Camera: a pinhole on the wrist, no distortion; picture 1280 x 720 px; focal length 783.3 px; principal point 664.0 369.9 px. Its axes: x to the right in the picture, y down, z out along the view. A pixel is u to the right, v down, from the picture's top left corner.
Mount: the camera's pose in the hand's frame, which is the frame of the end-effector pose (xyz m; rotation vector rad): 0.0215 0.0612 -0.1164 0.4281 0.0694 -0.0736
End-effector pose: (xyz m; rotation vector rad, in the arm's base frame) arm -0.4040 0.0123 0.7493 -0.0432 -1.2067 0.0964
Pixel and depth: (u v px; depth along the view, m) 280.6 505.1 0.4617
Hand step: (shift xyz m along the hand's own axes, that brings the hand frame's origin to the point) -0.1726 -0.0462 0.3541
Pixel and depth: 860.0 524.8 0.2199
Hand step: 0.0913 0.0058 0.0965
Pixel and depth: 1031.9 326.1 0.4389
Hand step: 0.2472 -0.1557 0.2547
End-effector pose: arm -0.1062 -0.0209 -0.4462 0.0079 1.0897 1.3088
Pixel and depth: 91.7 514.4 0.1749
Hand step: -0.0938 0.0248 0.0662
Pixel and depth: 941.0 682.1 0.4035
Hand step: 0.1981 0.0308 0.3042
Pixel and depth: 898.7 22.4 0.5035
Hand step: 0.1784 -0.3599 0.2360
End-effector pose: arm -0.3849 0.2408 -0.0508 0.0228 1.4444 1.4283
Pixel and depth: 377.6 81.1 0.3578
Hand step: -0.1015 -0.2002 0.1648
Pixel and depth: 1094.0 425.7 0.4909
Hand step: 0.3180 -0.1270 0.3212
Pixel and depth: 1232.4 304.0 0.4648
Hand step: 0.3777 -0.1872 0.2614
